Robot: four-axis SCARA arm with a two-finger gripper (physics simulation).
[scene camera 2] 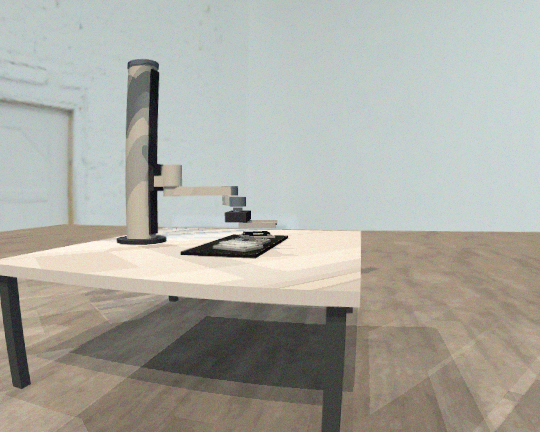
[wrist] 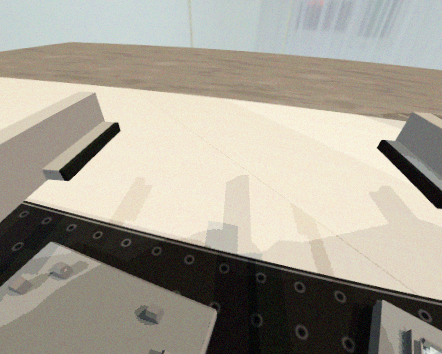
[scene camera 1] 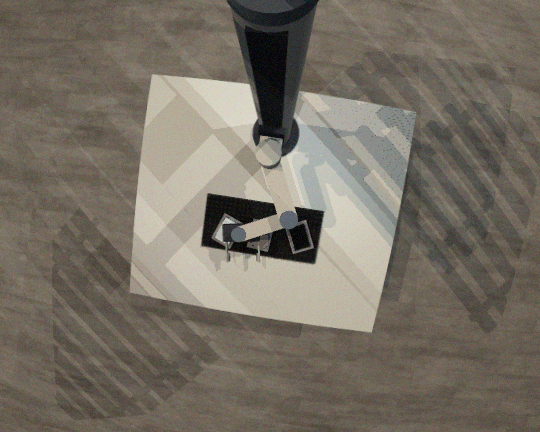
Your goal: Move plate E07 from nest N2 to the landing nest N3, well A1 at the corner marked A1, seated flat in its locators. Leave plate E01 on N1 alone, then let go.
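Observation:
A pale plate sits turned on the left nest (scene camera 1: pixel 221 231) of the black board in scene camera 1; that nest's corner (wrist: pixel 387 325) shows at the wrist view's lower right. A grey nest (scene camera 1: pixel 265 243) (wrist: pixel 100 320) with small raised locators lies in the middle, partly under the arm. The right nest (scene camera 1: pixel 309 234) has a grey outline around a dark middle, perhaps a dark plate. The labels N1, N2, N3, E01, E07 and A1 cannot be read. My gripper (scene camera 1: pixel 243 258) (scene camera 2: pixel 265 223) (wrist: pixel 248 119) is open and empty, level above the board, its fingers reaching past the front edge.
The black board (scene camera 1: pixel 250 204) (scene camera 2: pixel 195 252) (wrist: pixel 235 295) with rows of holes lies on the pale table (scene camera 1: pixel 250 295) (scene camera 2: pixel 300 270) (wrist: pixel 200 125). The arm's column (scene camera 1: pixel 270 65) (scene camera 2: pixel 140 150) stands behind the board. The arm link (scene camera 1: pixel 262 226) crosses over the middle nest. Finger shadows fall past the board's front edge.

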